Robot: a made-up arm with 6 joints.
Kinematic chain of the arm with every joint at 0, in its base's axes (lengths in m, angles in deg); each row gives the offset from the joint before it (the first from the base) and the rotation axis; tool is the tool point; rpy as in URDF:
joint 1: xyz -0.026 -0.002 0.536 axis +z
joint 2: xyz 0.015 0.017 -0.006 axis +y
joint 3: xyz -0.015 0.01 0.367 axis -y
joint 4: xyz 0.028 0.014 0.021 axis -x
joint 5: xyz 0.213 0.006 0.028 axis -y
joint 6: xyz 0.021 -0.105 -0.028 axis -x
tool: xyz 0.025 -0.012 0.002 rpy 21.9 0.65 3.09
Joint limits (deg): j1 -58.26..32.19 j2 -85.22..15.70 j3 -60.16..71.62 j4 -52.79..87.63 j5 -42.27..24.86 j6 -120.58..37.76
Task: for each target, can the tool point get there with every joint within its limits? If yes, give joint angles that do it. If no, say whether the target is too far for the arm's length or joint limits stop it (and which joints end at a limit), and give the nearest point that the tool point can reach.
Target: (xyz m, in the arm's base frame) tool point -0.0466 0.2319 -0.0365
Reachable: no: joint limits stop it (at a limit: joint 1, joint 2, joint 3, joint 4, joint 5) | nearest point -0.0723 0.0768 0.5770 | short by 0.633 m
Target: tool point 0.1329 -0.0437 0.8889
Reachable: yes | joints 9.39 -22.18 -26.75 16.10 -4.69 -13.16
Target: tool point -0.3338 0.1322 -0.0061
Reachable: no: joint limits stop it (at a limit: joint 2, joint 3, joint 4, joint 5) | nearest point -0.6063 0.2510 0.5267 | short by 0.610 m
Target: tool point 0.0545 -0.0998 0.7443
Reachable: yes | joints -37.13 -20.27 -34.55 -36.17 -18.26 -73.60
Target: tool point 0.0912 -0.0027 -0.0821
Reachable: no: joint limits stop it (at a limit: joint 2, joint 3, joint 4, joint 5) | nearest point 0.0983 -0.0027 0.5839 | short by 0.666 m
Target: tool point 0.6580 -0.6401 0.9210
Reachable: no: too far | nearest point 0.2867 -0.2937 0.9005 | short by 0.508 m
